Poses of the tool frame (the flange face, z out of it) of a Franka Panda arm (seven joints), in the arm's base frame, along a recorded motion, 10 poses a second.
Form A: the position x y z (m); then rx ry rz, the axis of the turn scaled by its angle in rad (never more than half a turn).
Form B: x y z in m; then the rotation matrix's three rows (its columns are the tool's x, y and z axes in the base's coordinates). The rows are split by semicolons. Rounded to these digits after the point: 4 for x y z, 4 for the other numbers.
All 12 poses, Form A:
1: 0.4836 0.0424 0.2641 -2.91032 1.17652 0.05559
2: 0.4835 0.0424 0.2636 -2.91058 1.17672 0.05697
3: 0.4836 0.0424 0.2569 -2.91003 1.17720 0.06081
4: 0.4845 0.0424 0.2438 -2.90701 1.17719 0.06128
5: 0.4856 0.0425 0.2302 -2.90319 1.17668 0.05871
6: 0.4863 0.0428 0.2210 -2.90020 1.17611 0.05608
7: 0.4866 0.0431 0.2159 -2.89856 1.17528 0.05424
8: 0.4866 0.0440 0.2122 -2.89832 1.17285 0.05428
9: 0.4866 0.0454 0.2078 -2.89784 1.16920 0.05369
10: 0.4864 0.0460 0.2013 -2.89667 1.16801 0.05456
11: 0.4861 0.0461 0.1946 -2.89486 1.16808 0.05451
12: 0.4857 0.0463 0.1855 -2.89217 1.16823 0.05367
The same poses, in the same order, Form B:
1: 0.4836 0.0424 0.2641; 0.7185 -0.6948 -0.0321; -0.6947 -0.7191 0.0151; -0.0336 0.0114 -0.9994
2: 0.4835 0.0424 0.2636; 0.7185 -0.6948 -0.0330; -0.6947 -0.7191 0.0151; -0.0342 0.0121 -0.9993
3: 0.4836 0.0424 0.2569; 0.7181 -0.6951 -0.0352; -0.6950 -0.7188 0.0163; -0.0366 0.0128 -0.9992
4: 0.4845 0.0424 0.2438; 0.7176 -0.6956 -0.0345; -0.6954 -0.7183 0.0190; -0.0380 0.0103 -0.9992
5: 0.4856 0.0425 0.2302; 0.7172 -0.6961 -0.0315; -0.6958 -0.7179 0.0219; -0.0379 0.0062 -0.9993
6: 0.4863 0.0428 0.2210; 0.7170 -0.6965 -0.0289; -0.6961 -0.7176 0.0241; -0.0375 0.0028 -0.9993
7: 0.4866 0.0431 0.2159; 0.7171 -0.6964 -0.0271; -0.6960 -0.7176 0.0254; -0.0371 0.0007 -0.9993
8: 0.4866 0.0440 0.2122; 0.7181 -0.6955 -0.0267; -0.6950 -0.7186 0.0264; -0.0376 -0.0004 -0.9993
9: 0.4866 0.0454 0.2078; 0.7195 -0.6940 -0.0258; -0.6934 -0.7200 0.0280; -0.0380 -0.0023 -0.9993
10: 0.4864 0.0460 0.2013; 0.7198 -0.6937 -0.0257; -0.6931 -0.7202 0.0296; -0.0391 -0.0035 -0.9992
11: 0.4861 0.0461 0.1946; 0.7195 -0.6941 -0.0251; -0.6934 -0.7199 0.0311; -0.0397 -0.0050 -0.9992
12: 0.4857 0.0463 0.1855; 0.7190 -0.6946 -0.0237; -0.6939 -0.7193 0.0332; -0.0401 -0.0074 -0.9992
